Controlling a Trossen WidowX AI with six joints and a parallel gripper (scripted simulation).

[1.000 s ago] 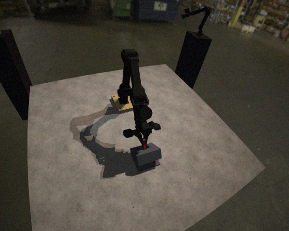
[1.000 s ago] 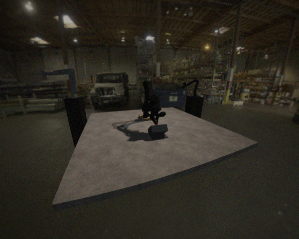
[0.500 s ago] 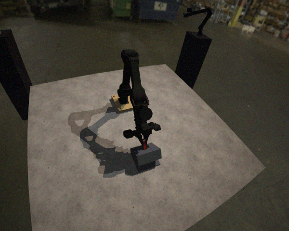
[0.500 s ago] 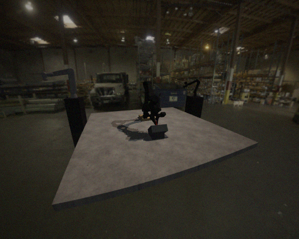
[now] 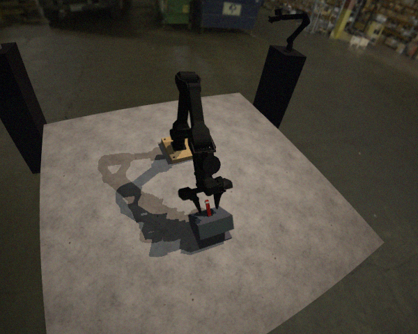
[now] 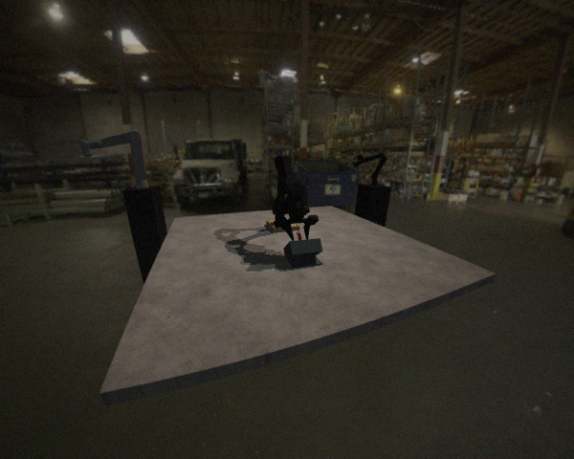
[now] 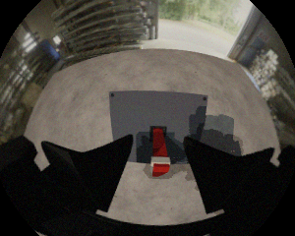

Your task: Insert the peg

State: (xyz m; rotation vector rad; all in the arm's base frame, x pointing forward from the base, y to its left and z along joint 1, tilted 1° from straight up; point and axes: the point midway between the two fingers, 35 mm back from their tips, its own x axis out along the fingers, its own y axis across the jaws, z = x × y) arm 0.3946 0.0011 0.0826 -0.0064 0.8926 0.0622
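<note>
My gripper tip is now 10 mm past the red peg and 10 mm below it. From my gripper tip the other things lie so: dark grey sloped panel: 30 mm ahead, 30 mm below.
</note>
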